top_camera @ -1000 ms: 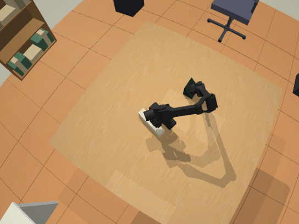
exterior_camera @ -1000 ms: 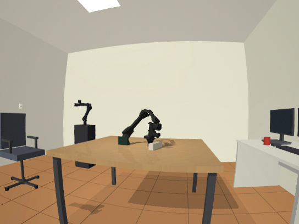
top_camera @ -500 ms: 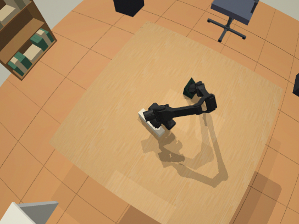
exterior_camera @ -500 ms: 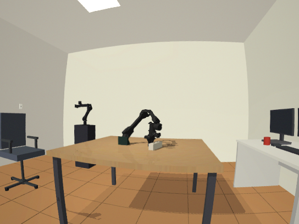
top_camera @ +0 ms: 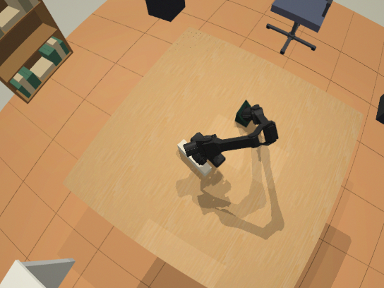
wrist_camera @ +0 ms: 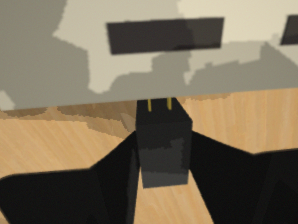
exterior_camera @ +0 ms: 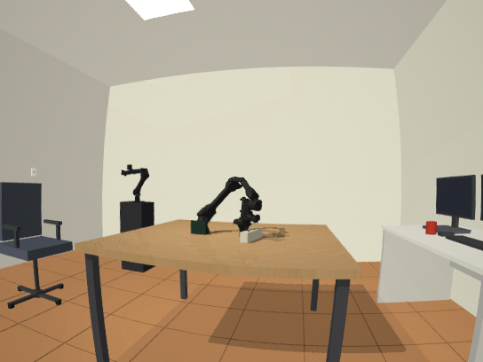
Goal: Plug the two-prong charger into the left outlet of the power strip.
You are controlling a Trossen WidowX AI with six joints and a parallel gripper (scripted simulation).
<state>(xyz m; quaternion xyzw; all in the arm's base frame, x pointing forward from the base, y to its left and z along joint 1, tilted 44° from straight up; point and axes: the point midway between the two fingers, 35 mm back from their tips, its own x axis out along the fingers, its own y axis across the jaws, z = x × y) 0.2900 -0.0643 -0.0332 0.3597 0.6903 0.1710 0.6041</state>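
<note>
The black two-prong charger is 20 mm ahead of my gripper tip, 10 mm to the right of it and 10 mm above it.
</note>
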